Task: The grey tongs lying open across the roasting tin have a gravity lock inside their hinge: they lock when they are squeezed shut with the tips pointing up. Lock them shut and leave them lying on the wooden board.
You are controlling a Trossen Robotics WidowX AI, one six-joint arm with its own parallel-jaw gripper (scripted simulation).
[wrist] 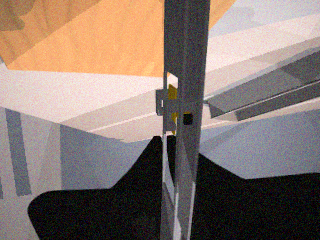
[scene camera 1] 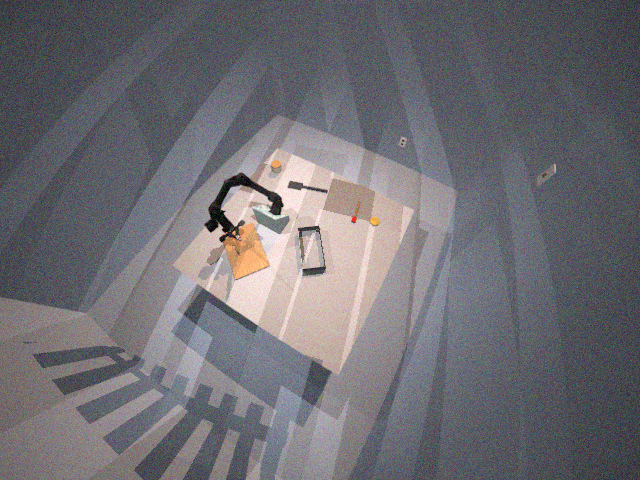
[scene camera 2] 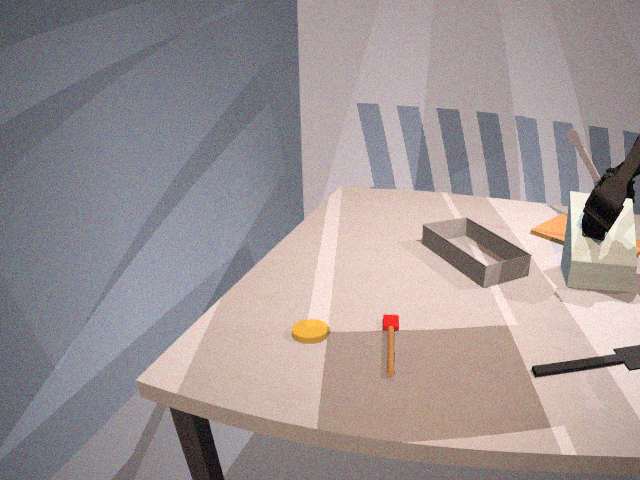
Note:
I see my gripper (wrist: 163, 142), a wooden board (scene camera 1: 248, 256) and a grey roasting tin (scene camera 2: 488, 259).
The wooden board also shows in the wrist view (wrist: 99, 44). The grey roasting tin shows as well in scene camera 1 (scene camera 1: 311, 247).

